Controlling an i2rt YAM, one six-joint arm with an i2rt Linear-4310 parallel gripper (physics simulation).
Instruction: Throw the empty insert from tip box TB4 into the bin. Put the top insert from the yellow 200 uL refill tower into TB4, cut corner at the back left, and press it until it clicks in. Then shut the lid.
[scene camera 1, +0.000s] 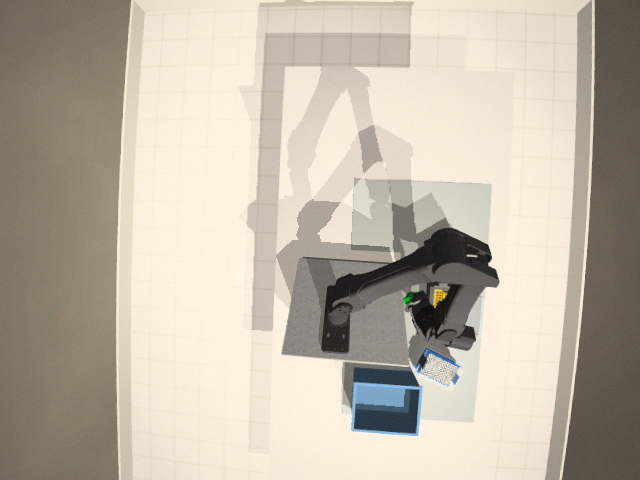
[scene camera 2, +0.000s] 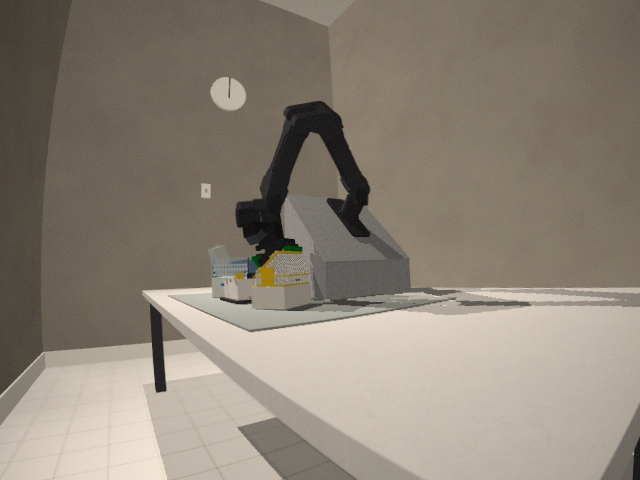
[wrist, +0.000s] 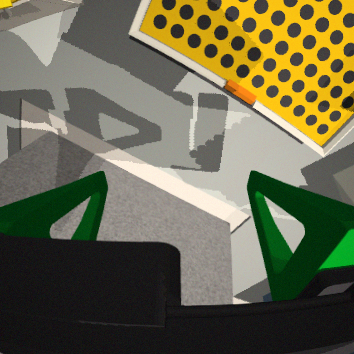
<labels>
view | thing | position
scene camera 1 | blue-and-white tip box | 430, 363
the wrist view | gripper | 176, 178
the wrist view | tip box TB4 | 137, 35
</labels>
